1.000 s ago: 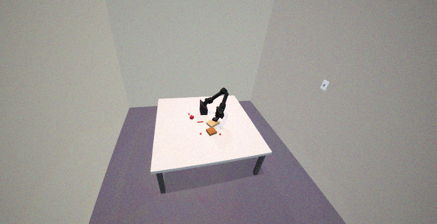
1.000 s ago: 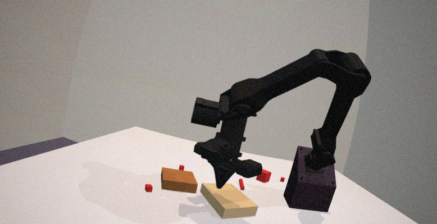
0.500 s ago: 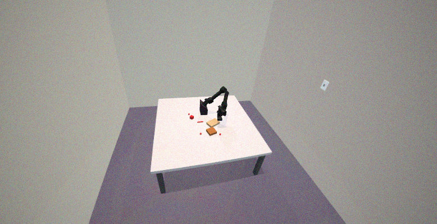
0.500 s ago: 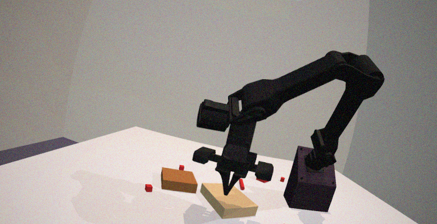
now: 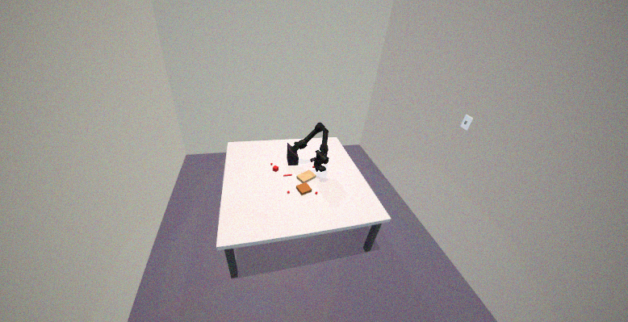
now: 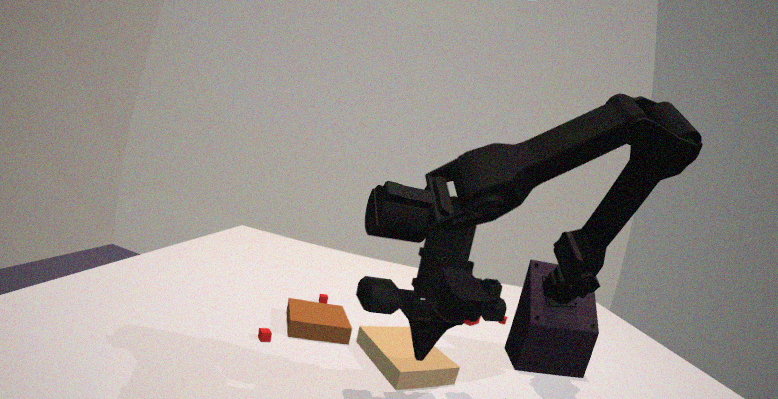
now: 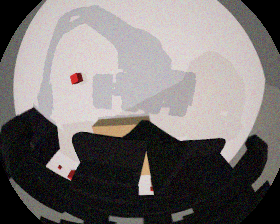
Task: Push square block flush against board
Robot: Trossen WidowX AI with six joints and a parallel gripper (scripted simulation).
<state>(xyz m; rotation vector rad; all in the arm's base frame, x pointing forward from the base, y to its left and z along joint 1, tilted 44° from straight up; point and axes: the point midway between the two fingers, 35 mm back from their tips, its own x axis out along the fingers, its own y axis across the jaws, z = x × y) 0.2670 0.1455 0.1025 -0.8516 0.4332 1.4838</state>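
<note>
Right now the tan board is 100 mm to the right of my gripper tip and 40 mm below it. Also, from my gripper tip: red rod: 60 mm behind, 260 mm to the right, 50 mm below; then orange square block: 150 mm ahead, 170 mm to the right, 40 mm below.
</note>
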